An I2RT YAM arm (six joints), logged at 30 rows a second.
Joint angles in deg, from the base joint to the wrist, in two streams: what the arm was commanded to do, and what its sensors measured. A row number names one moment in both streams.
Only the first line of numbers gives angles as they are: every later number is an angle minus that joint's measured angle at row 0.
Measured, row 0:
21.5, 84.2, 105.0, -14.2, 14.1, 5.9
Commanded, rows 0 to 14:
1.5, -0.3, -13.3, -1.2, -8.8, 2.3
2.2, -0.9, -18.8, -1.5, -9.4, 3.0
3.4, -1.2, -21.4, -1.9, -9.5, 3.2
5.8, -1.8, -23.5, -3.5, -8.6, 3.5
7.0, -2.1, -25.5, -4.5, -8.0, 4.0
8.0, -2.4, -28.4, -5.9, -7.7, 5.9
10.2, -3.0, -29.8, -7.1, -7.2, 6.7
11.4, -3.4, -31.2, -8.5, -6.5, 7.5
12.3, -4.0, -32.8, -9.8, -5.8, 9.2
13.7, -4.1, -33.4, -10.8, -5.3, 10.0
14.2, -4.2, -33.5, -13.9, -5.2, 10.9
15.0, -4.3, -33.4, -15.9, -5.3, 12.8
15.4, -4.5, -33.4, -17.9, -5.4, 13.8
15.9, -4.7, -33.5, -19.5, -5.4, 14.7
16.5, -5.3, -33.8, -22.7, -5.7, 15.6
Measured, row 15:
15.6, -1.1, -34.4, -16.4, -6.1, 10.5
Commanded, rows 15 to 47:
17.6, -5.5, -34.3, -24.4, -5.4, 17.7
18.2, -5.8, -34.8, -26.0, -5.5, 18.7
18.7, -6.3, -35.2, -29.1, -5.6, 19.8
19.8, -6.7, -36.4, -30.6, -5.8, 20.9
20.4, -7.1, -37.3, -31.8, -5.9, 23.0
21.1, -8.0, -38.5, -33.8, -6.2, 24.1
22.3, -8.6, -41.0, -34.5, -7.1, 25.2
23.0, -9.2, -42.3, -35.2, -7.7, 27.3
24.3, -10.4, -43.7, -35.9, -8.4, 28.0
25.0, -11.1, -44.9, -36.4, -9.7, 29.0
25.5, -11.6, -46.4, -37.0, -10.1, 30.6
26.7, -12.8, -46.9, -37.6, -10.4, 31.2
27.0, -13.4, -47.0, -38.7, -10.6, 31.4
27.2, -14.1, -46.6, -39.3, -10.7, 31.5
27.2, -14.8, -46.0, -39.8, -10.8, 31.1
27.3, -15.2, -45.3, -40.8, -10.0, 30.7
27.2, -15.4, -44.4, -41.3, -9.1, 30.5
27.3, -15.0, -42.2, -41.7, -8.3, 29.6
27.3, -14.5, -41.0, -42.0, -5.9, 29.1
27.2, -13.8, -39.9, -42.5, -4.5, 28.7
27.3, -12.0, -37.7, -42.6, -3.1, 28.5
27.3, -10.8, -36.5, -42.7, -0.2, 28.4
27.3, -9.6, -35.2, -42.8, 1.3, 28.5
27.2, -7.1, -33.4, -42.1, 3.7, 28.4
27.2, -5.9, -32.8, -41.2, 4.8, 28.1
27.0, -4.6, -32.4, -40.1, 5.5, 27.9
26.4, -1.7, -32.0, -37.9, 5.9, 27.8
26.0, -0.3, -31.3, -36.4, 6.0, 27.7
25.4, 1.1, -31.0, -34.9, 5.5, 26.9
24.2, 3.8, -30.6, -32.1, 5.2, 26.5
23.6, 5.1, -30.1, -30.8, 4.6, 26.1
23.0, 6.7, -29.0, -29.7, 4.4, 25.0
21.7, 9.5, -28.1, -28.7, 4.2, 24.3
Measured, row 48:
24.1, 5.6, -31.7, -34.4, 2.5, 26.7
